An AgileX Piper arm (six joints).
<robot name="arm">
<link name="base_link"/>
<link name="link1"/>
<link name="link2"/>
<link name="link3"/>
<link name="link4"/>
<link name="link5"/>
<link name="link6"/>
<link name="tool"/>
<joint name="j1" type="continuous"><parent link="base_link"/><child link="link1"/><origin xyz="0 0 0.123" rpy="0 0 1.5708"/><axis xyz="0 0 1"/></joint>
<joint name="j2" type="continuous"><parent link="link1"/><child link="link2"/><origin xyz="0 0 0" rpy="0 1.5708 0"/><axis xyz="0 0 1"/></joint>
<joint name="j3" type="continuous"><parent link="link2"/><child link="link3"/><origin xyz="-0.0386 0.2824 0" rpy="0 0 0"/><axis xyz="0 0 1"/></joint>
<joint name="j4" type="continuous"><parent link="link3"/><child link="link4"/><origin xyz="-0.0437 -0.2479 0" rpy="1.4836 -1.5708 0"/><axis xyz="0 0 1"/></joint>
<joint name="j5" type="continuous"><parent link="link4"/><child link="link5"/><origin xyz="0 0 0" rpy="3.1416 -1.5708 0"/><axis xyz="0 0 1"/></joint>
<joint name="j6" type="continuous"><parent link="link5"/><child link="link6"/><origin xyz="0.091 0 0" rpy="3.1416 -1.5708 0"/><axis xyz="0 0 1"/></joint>
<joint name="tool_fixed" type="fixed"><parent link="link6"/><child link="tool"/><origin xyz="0 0 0" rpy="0 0 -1.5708"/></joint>
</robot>
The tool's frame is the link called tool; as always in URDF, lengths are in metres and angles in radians. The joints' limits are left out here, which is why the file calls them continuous.
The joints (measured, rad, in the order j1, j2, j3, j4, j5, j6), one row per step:
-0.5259 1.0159 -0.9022 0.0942 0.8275 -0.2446
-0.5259 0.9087 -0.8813 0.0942 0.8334 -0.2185
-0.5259 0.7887 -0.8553 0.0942 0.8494 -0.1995
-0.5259 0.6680 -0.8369 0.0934 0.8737 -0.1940
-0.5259 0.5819 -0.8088 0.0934 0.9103 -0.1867
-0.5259 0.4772 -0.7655 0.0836 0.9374 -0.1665
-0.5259 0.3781 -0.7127 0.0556 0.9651 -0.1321
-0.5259 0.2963 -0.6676 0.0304 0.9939 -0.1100
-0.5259 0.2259 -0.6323 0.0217 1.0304 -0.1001
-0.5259 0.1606 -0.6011 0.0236 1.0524 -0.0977
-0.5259 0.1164 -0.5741 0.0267 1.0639 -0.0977
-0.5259 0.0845 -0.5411 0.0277 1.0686 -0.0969
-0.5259 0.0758 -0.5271 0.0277 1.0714 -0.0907
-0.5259 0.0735 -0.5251 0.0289 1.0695 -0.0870
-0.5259 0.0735 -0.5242 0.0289 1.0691 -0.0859
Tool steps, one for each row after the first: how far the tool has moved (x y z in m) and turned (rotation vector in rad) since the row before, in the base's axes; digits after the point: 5 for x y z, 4 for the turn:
-0.02087 0.01215 0.01272 -0.0240 -0.0770 -0.0183
-0.02444 0.01429 0.00957 -0.0265 -0.0734 -0.0112
-0.02527 0.01476 0.00794 -0.0363 -0.0688 -0.0013
-0.01818 0.01078 -0.00257 -0.0062 -0.0207 -0.0009
-0.02033 0.01113 -0.00688 -0.0106 -0.0320 -0.0121
-0.01793 0.00813 -0.01226 -0.0061 -0.0158 -0.0271
-0.01378 0.00587 -0.01222 -0.0074 -0.0040 -0.0210
-0.01115 0.00575 -0.01116 0.0011 0.0012 -0.0082
-0.00881 0.00531 -0.00956 -0.0030 -0.0122 0.0001
-0.00479 0.00308 -0.00816 -0.0007 -0.0062 0.0018
-0.00189 0.00119 -0.00952 0.0042 0.0043 0.0002
-0.00010 0.00006 -0.00414 0.0087 0.0045 -0.0031
-0.00002 0.00012 -0.00041 0.0026 -0.0040 -0.0013
0.00009 -0.00006 -0.00022 0.0011 0.0000 -0.0006

